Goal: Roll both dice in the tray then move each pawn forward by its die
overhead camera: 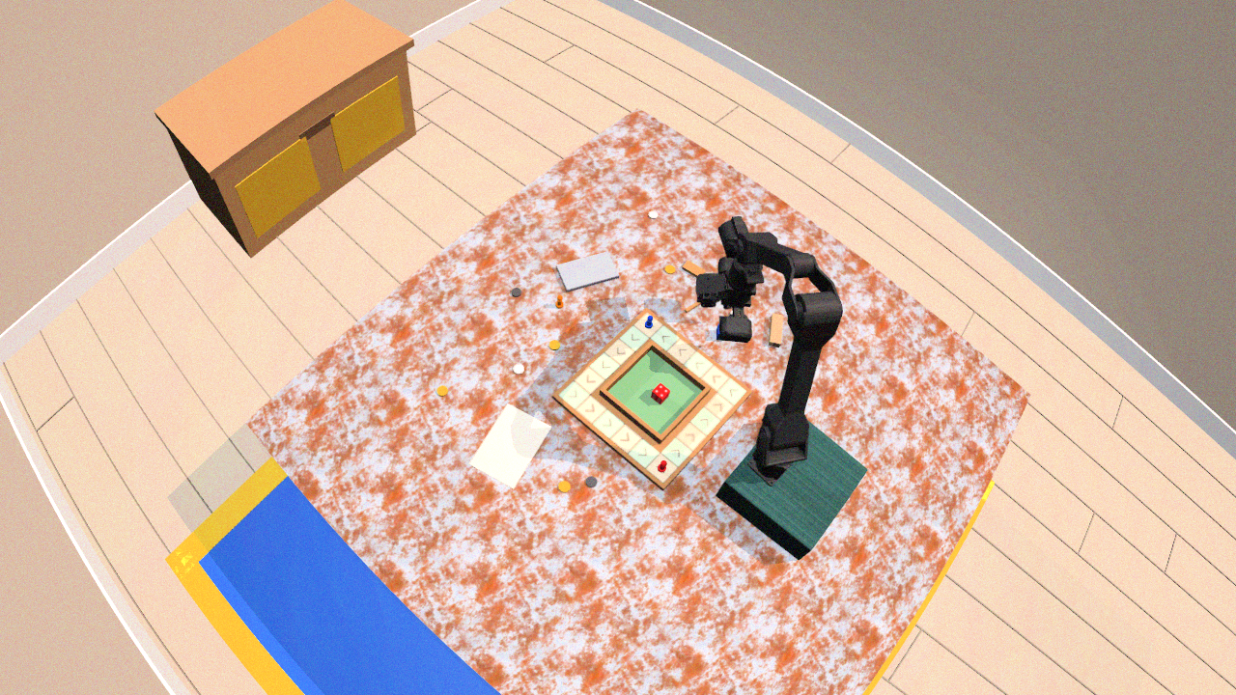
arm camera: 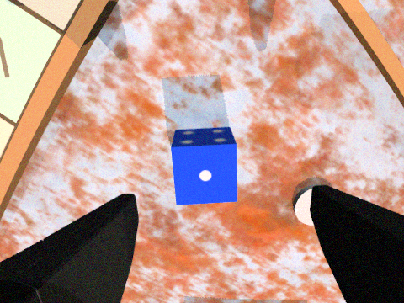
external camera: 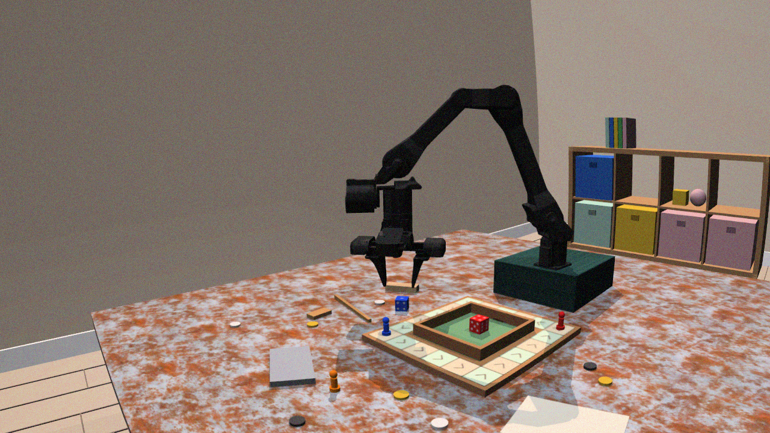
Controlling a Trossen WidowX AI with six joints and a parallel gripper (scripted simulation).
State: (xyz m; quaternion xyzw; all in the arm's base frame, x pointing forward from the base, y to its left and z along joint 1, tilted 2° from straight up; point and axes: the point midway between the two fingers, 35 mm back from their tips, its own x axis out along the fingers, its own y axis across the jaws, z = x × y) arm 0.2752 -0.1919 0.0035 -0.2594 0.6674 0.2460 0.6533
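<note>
My gripper tip is now 320 mm to the right of the red pawn, 130 mm past it and 20 mm above it. From my gripper tip the other things lie so: stick (80 mm ahead, 70 mm to the right, 50 mm below); then green tray (210 mm to the left, 40 mm below, 10 mm behind); then blue pawn (110 mm to the left, 110 mm ahead, 20 mm below).
</note>
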